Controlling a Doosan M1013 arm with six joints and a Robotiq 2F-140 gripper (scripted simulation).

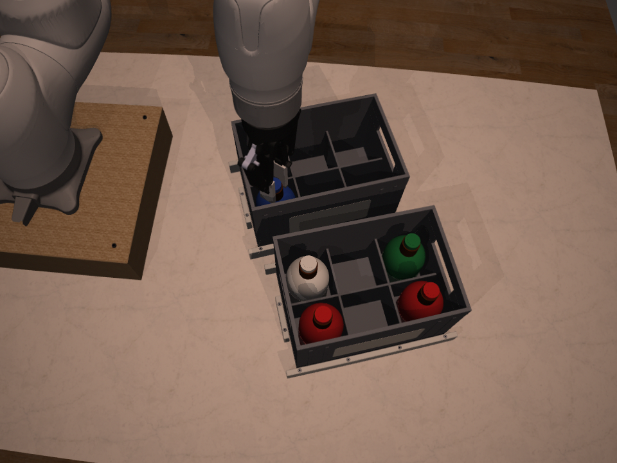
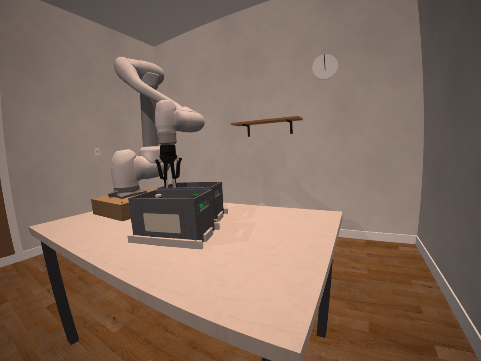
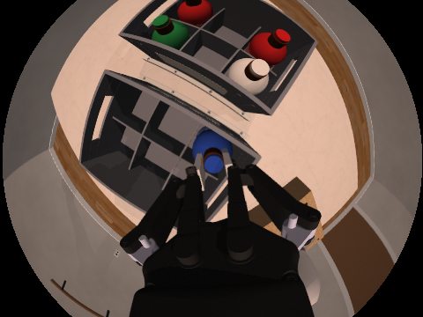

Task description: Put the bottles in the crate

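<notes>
My hand is 130 mm to the left of the white bottle, 90 mm above it and 80 mm short of it. Also, from my hand: blue bottle 80 mm below; green bottle 240 mm ahead, 90 mm below, 70 mm to the right; pick list 210 mm to the left, 170 mm below.
</notes>
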